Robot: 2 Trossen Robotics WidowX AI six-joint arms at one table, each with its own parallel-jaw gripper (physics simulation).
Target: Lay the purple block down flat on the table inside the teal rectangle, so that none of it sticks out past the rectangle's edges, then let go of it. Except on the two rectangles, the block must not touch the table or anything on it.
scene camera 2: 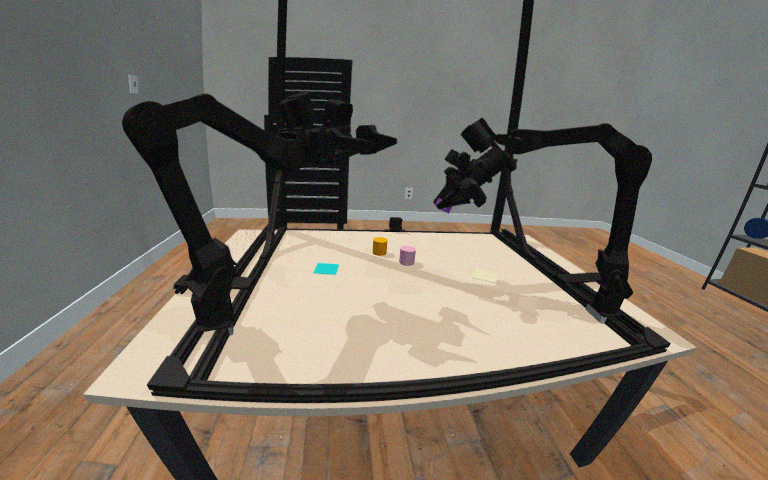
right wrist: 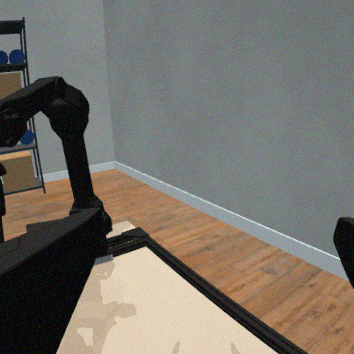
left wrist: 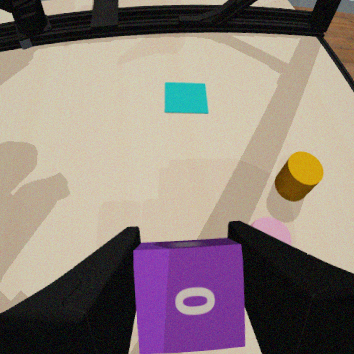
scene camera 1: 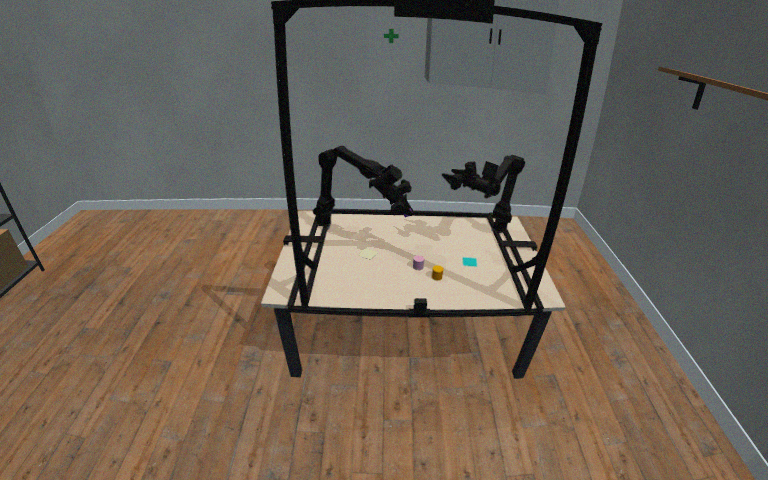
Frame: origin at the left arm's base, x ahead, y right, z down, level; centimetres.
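Where they show: left gripper, fingertip midpoint: (scene camera 2: pixel 435 205) (left wrist: pixel 183 235) (scene camera 1: pixel 412 213); right gripper, fingertip midpoint: (scene camera 2: pixel 385 142) (right wrist: pixel 222 225) (scene camera 1: pixel 446 172); left arm's base, origin of the base link: (scene camera 2: pixel 604 309) (right wrist: pixel 97 250) (scene camera 1: pixel 323 222); right arm's base, origin of the base link: (scene camera 2: pixel 214 319) (left wrist: pixel 33 27) (scene camera 1: pixel 500 229).
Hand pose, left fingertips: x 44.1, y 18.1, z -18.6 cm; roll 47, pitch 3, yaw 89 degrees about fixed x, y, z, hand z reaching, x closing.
Each offset is from my left fingertips to the top centre of the thing. "spot": to the spot under its first point.
The purple block @[dx -2.0, dy +0.0, dz -1.7 cm] (scene camera 2: pixel 446 209) (left wrist: pixel 192 298) is held between the fingers of my left gripper (scene camera 1: pixel 405 212) (scene camera 2: pixel 442 206) (left wrist: pixel 183 235), which is shut on it, tilted, high above the table. A white ring-shaped mark shows on the block's face in the left wrist view. The teal rectangle @[spot: dx +27.0, dy +3.9, dz +20.3 cm] (scene camera 1: pixel 469 262) (scene camera 2: pixel 326 268) (left wrist: pixel 186 98) lies on the table, apart from the block; it is bare. My right gripper (scene camera 1: pixel 447 176) (right wrist: pixel 222 225) is open and empty, raised above the table; its fingers stand far apart in the right wrist view.
An orange cylinder @[dx +12.2, dy +16.0, dz +16.0 cm] (scene camera 1: pixel 437 272) (scene camera 2: pixel 380 246) (left wrist: pixel 299 176) and a pink cylinder @[dx +4.1, dy +9.8, dz +15.9 cm] (scene camera 1: pixel 418 262) (scene camera 2: pixel 407 255) (left wrist: pixel 272 229) stand near each other on the table. A pale yellow rectangle @[spot: dx -18.7, dy +3.6, dz +20.3 cm] (scene camera 1: pixel 367 254) (scene camera 2: pixel 485 275) lies flat on it. Black rails (scene camera 2: pixel 339 390) and upright posts frame the table.
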